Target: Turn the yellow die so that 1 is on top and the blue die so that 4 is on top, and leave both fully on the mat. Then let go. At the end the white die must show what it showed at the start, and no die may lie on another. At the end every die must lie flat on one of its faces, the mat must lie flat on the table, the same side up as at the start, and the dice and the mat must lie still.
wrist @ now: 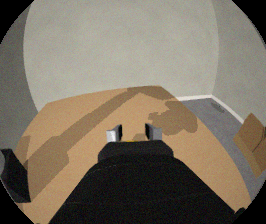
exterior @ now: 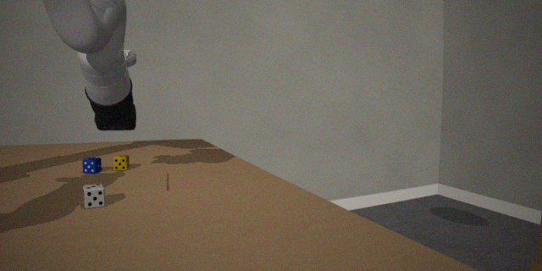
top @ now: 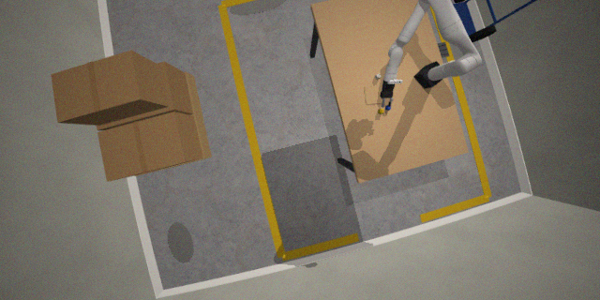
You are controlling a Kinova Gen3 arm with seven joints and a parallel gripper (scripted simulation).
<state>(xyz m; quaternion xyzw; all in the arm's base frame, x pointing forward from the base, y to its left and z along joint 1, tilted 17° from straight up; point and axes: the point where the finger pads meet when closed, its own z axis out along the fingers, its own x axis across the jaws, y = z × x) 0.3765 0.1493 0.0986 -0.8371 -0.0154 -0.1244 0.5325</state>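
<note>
My hand is 30 mm to the right of the yellow die and 90 mm above it. From my hand the other things lie so: white die (30 mm behind, 240 mm to the right, 90 mm below); then tan mat (20 mm ahead, 100 mm to the right, 110 mm below); then blue die (60 mm behind, 10 mm to the left, 90 mm below).
</note>
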